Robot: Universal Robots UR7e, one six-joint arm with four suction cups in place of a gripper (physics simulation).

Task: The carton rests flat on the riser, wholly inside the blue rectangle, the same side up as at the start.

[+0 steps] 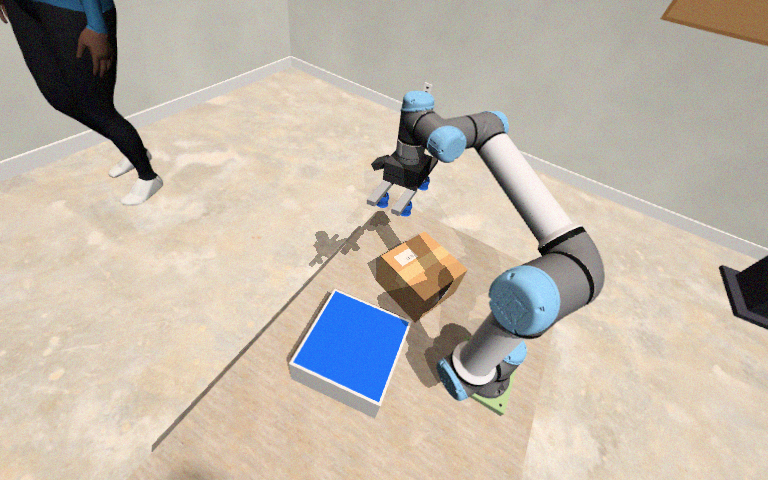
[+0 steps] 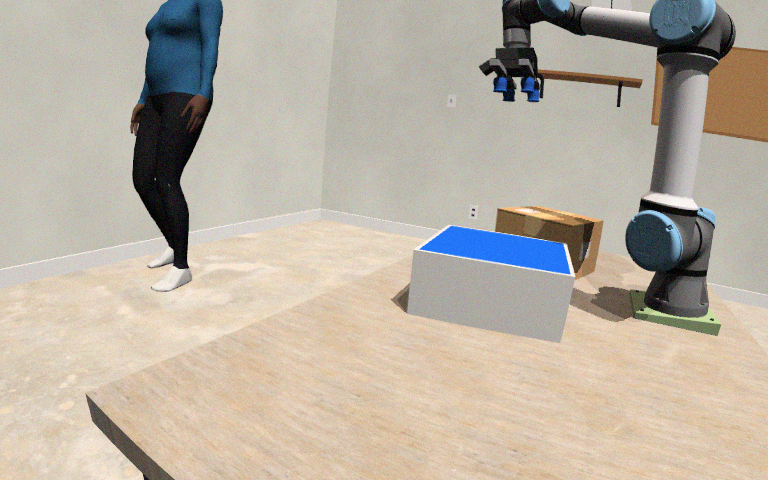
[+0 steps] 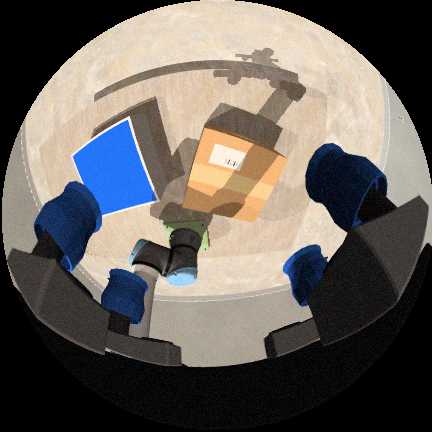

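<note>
The carton (image 1: 421, 268) (image 2: 546, 227) (image 3: 235, 175) is a brown box with tape and a white label on its upward face. It rests flat on the table beside the riser, turned at an angle to it. The grey-white riser (image 1: 334, 389) (image 2: 489, 297) carries the blue rectangle (image 1: 351, 345) (image 2: 498, 246) (image 3: 115, 167) on its top, with nothing on it. My gripper (image 1: 403, 198) (image 2: 517, 90) (image 3: 212, 245) has four blue suction cups pointing down. It hangs high above the table's far end, off the carton, and holds nothing.
The arm's base stands on a green plate (image 1: 501, 403) (image 2: 673, 320) (image 3: 204, 235), near the carton and riser. A person (image 1: 73, 67) (image 2: 175, 124) stands on the floor beyond the table's left edge. A wooden shelf (image 2: 591, 78) is on the back wall.
</note>
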